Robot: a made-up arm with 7 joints.
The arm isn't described. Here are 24 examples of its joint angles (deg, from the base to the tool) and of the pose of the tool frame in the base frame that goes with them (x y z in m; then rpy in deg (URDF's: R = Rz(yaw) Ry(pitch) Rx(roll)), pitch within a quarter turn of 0, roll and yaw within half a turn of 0).
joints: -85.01 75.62 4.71 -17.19 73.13 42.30 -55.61
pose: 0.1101 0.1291 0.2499 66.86 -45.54 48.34
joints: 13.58 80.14 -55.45 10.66 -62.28 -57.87 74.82
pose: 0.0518 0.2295 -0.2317 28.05 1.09 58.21
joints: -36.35 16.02 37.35 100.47 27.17 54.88 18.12
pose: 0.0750 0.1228 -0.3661 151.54 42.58 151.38
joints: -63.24 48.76 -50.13 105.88 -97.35 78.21 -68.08
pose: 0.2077 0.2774 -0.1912 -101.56 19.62 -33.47
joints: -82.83 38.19 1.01 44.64 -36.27 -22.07 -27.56
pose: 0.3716 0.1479 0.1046 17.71 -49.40 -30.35
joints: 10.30 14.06 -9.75 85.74 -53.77 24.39 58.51
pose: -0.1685 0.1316 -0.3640 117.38 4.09 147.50
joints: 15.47 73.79 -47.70 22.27 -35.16 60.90 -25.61
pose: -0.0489 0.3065 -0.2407 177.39 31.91 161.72
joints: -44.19 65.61 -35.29 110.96 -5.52 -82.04 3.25
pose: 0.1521 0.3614 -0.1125 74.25 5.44 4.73
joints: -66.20 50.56 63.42 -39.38 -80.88 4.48 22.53
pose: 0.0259 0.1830 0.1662 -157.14 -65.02 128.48
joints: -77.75 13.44 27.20 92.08 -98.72 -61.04 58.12
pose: 0.3423 0.1135 -0.1827 -2.70 73.92 149.47
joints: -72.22 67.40 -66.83 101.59 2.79 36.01 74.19
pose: 0.1780 0.4028 -0.0173 148.37 -71.97 44.56
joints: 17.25 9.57 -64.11 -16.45 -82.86 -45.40 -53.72
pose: 0.0517 -0.0918 -0.2057 -97.09 -37.16 -8.49
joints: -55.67 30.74 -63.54 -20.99 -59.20 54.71 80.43
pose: 0.1724 -0.1016 -0.1460 46.32 16.07 1.41
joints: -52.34 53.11 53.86 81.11 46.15 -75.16 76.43
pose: 0.2537 0.3100 -0.0825 -42.92 -49.25 115.84
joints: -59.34 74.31 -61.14 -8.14 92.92 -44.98 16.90
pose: 0.2589 0.0878 -0.1304 141.15 53.06 -75.87
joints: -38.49 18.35 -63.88 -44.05 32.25 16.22 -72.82
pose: 0.1064 -0.1219 -0.0455 53.30 38.30 -115.09
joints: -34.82 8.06 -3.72 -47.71 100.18 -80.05 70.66
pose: 0.1610 -0.0353 -0.0180 168.93 -18.40 -155.26
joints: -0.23 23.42 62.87 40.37 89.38 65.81 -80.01
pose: -0.0381 0.3330 -0.2170 147.89 51.95 -170.83
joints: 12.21 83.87 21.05 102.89 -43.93 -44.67 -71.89
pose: -0.0483 0.4393 0.0086 52.45 38.69 32.59
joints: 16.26 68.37 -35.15 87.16 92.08 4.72 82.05
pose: -0.0915 0.4301 -0.1286 154.21 65.36 -11.13
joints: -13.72 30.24 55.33 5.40 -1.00 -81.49 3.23
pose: 0.1265 0.2582 -0.0413 127.52 -73.24 -74.60
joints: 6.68 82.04 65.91 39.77 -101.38 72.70 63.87
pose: 0.1314 0.3629 0.0377 7.40 51.68 82.71
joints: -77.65 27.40 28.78 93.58 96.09 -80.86 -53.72
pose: 0.3472 0.0755 -0.1320 48.32 49.44 -98.87
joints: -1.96 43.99 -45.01 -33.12 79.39 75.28 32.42
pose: 0.1457 0.0576 -0.1607 102.95 -37.94 12.10
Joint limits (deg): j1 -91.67..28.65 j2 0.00..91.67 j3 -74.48..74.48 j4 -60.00..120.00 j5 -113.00..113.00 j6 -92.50..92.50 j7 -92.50..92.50
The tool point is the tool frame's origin. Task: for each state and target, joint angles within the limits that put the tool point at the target. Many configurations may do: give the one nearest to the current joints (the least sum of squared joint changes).
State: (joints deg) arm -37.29 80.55 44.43 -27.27 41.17 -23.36 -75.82
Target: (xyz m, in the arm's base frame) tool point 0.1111 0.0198 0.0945
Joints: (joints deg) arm -30.77 90.19 33.11 -53.34 40.46 -29.20 -75.82
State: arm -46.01 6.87 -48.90 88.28 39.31 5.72 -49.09
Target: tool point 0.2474 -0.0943 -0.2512
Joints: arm -41.78 9.56 -49.29 37.33 36.92 -15.07 -49.09
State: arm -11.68 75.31 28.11 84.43 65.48 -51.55 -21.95
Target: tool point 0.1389 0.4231 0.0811
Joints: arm -38.12 91.67 33.68 71.25 64.92 -20.99 -21.95
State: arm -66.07 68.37 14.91 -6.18 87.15 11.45 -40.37
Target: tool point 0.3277 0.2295 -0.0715
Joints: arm -42.51 47.00 2.31 30.16 85.78 6.92 -40.37
